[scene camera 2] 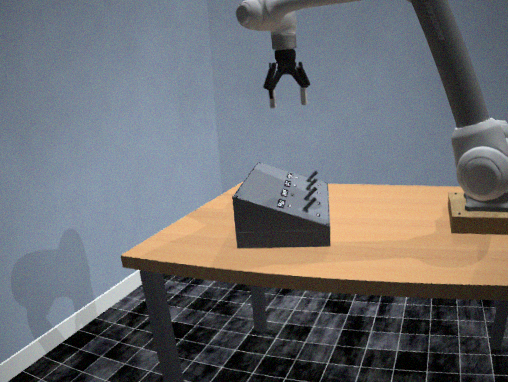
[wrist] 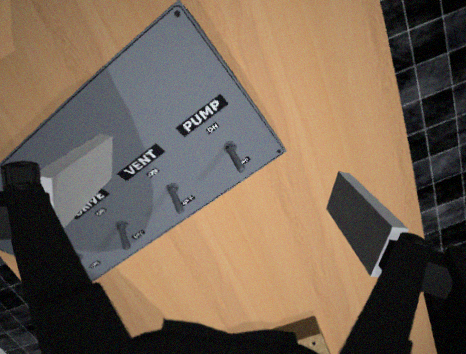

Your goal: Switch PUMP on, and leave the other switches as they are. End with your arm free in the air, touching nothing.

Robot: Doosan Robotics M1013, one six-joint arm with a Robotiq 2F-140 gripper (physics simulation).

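Frame: origin at the arm's base, x back, y up, z left, level; metres.
Where they show: gripper, fingertip midpoint: [scene camera 2: 289, 106] [wrist: 225, 174]; arm's base, origin of the base link: [scene camera 2: 490, 203].
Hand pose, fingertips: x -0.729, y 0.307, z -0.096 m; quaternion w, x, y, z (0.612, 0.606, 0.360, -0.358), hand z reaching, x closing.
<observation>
Things, the pixels of their top centre, and the offset from my fingertips. Level surfaces: height alone.
- PUMP lever, middle of its top: [wrist: 236, 163] [scene camera 2: 312, 170] dx +0.079, dy -0.235, dz +0.013 m
- PUMP label, middle of its top: [wrist: 201, 116] dx -0.001, dy -0.247, dz +0.037 m
- VENT lever, middle of its top: [wrist: 174, 206] dx +0.114, dy -0.235, dz +0.128 m
- DRIVE lever, middle of its top: [wrist: 120, 243] dx +0.149, dy -0.235, dz +0.243 m
- nearest lever, middle of its top: [scene camera 2: 310, 196] dx +0.184, dy -0.235, dz +0.357 m
- wooden table, its level: dy -0.361 m
The grey sloped switch box [scene camera 2: 281, 220] [wrist: 150, 75] stands on the table. The PUMP lever [scene camera 2: 313, 175] [wrist: 235, 157] leans toward its OFF mark, away from the PUMP label [wrist: 202, 115]. The VENT lever [wrist: 175, 198] and the DRIVE lever [wrist: 123, 235] lean toward OFF too. The nearest lever [scene camera 2: 309, 204] in the scene view slants the same way. My left finger covers part of the DRIVE label and hides the FEED label and lever in the wrist view. My gripper [scene camera 2: 288, 101] [wrist: 225, 174] is open and empty, high above the box and touching nothing.
The wooden table [scene camera 2: 390, 250] [wrist: 285, 250] carries the box and, at the right in the scene view, the arm's mounting block [scene camera 2: 462, 224] [wrist: 306, 327]. The blue wall [scene camera 2: 125, 125] stands behind and left. Dark tiled floor [scene camera 2: 300, 330] lies below.
</observation>
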